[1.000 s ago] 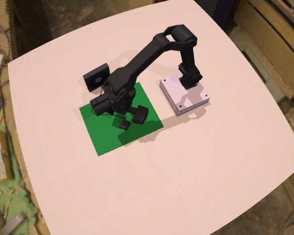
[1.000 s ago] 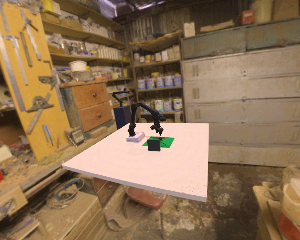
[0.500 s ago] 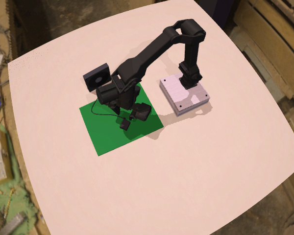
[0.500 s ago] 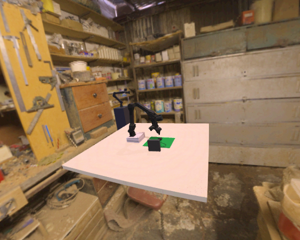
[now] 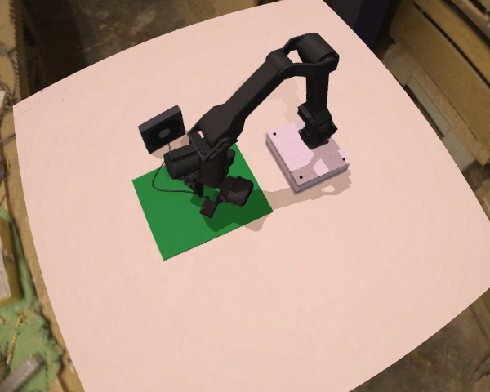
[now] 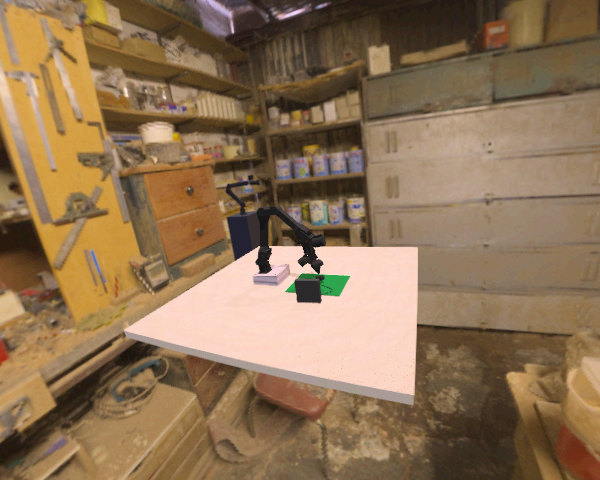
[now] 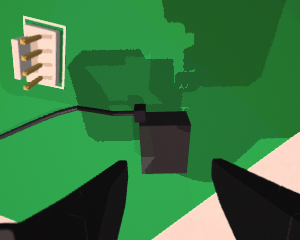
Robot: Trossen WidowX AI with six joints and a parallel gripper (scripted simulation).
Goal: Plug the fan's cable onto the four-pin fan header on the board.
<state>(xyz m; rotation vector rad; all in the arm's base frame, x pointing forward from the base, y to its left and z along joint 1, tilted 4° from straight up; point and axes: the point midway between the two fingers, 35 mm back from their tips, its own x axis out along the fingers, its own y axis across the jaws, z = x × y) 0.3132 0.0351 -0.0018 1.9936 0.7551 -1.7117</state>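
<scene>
My gripper tip is 4 cm above the dark plug, 1 cm to the right of it and 1 cm short of it. Round my gripper tip: green board: 6 cm below, 4 cm to the right, 2 cm ahead; then black fan: 23 cm to the right, 3 cm ahead, 1 cm above; then white four-pin header: 8 cm to the right, 5 cm below, 1 cm ahead.
</scene>
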